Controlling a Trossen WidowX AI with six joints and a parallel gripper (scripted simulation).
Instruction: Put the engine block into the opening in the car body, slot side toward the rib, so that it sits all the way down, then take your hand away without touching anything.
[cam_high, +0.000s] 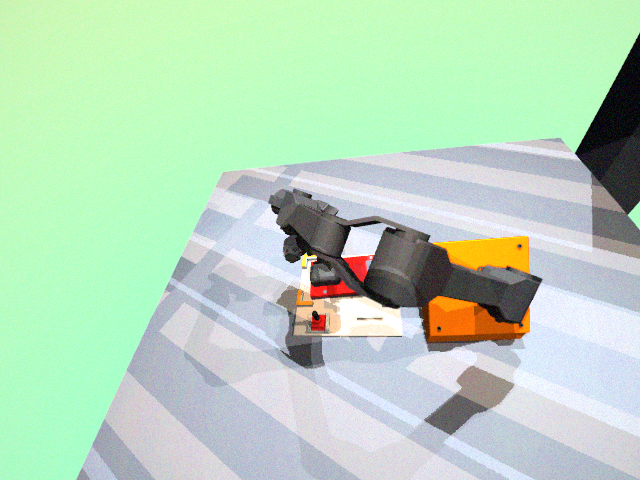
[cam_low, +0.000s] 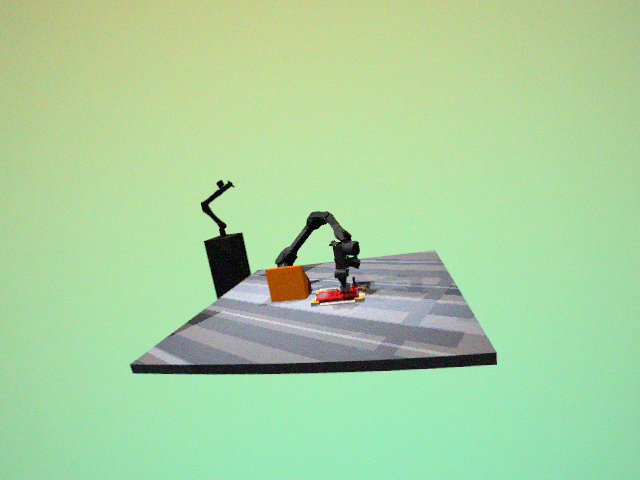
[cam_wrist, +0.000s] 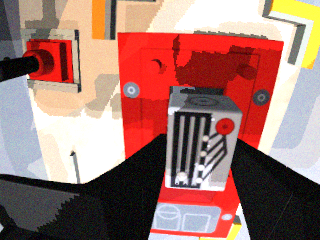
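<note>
The grey engine block lies 1 cm below my gripper tip.
</note>
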